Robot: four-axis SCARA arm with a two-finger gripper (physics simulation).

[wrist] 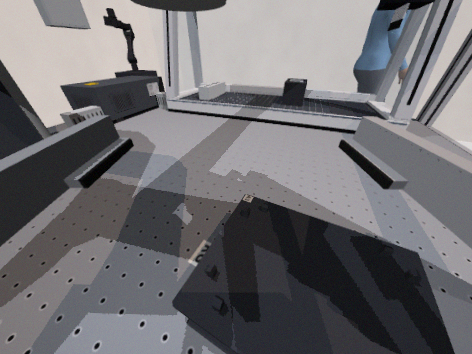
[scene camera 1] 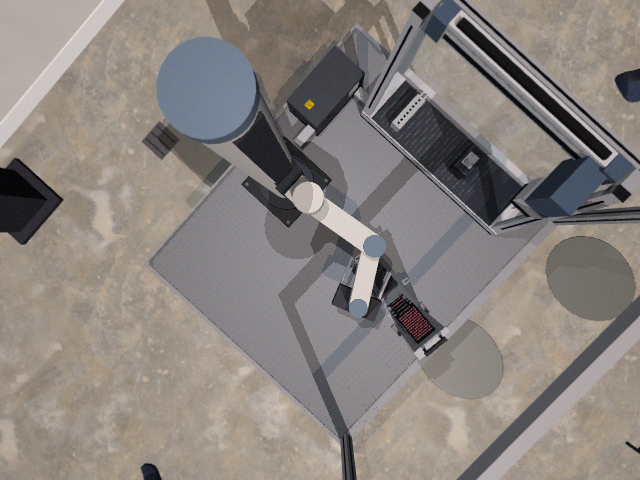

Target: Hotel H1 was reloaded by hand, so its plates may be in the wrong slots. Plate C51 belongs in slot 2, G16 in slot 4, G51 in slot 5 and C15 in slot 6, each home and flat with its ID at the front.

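Places are measured from the arm's base along level axes (x ahead, y left, z up), in metres.
Pixels of known places: gripper, fingertip midpoint: (wrist: 236, 130).
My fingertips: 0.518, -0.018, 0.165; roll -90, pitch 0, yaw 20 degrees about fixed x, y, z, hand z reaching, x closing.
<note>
Ahead of a thing's pixels: the offset from my fingertips to its top centre, as dx, dy, dz. "pt": to the spot under its first point. Level surfaces: height alone.
My gripper (wrist: 236, 130) is open and empty, its two padded fingers wide apart at the left and right of the wrist view. In scene camera 1 it is hidden beneath the outer end of the arm. A dark flat panel @[+0.071, -0.030, -0.082] (wrist: 305, 280) with small raised pegs and pale labels lies below and beyond the fingers; its labels are too blurred to read surely. In scene camera 1 a dark structure with pale rails (scene camera 1: 385, 283) shows partly under the forearm; I cannot tell whether it is hotel H1. Plates C51, G16, G51 and C15 cannot be made out, nor can their slots.
A dark rack of red-topped items @[+0.242, -0.051, +0.132] (scene camera 1: 415, 321) stands right of the arm's end. A dark box with a yellow label (scene camera 1: 330, 85) (wrist: 125, 97) stands near the arm's base. A framed machine with a black deck @[pt -0.105, +0.574, -0.103] (scene camera 1: 439, 149) (wrist: 250, 100) stands across the perforated table @[dz -0.152] (scene camera 1: 232, 268) (wrist: 280, 155).
</note>
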